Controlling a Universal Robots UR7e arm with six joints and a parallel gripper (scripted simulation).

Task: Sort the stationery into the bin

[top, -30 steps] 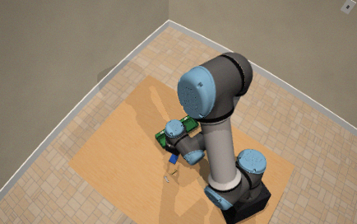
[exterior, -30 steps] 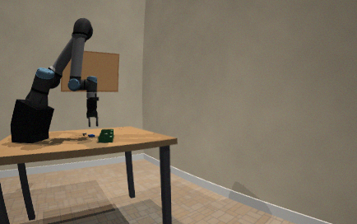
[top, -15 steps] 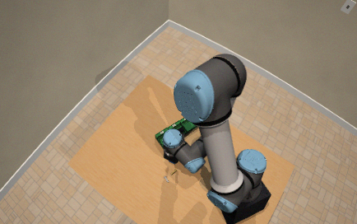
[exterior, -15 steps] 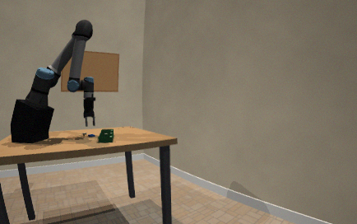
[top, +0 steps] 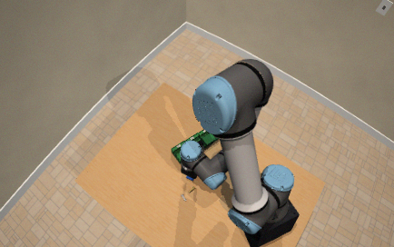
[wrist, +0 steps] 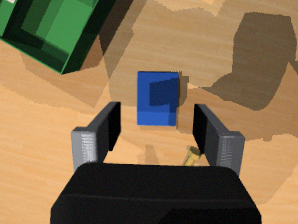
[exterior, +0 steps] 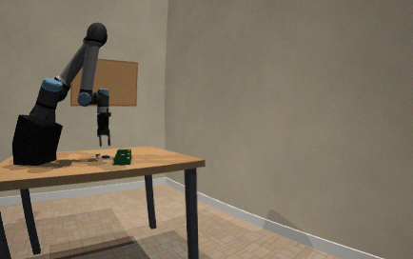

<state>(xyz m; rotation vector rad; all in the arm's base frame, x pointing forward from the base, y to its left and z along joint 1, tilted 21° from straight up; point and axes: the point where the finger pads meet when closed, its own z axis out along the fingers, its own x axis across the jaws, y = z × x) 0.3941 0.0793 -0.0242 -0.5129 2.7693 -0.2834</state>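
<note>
The blue pad is 8 cm below my hand. From my hand the other things lie so: black block: 12 cm to the right, 10 cm ahead, 6 cm below; then brass screw: 8 cm below, 6 cm behind, 5 cm to the left; then grey bolt: 11 cm to the left, 8 cm below, 5 cm behind.
</note>
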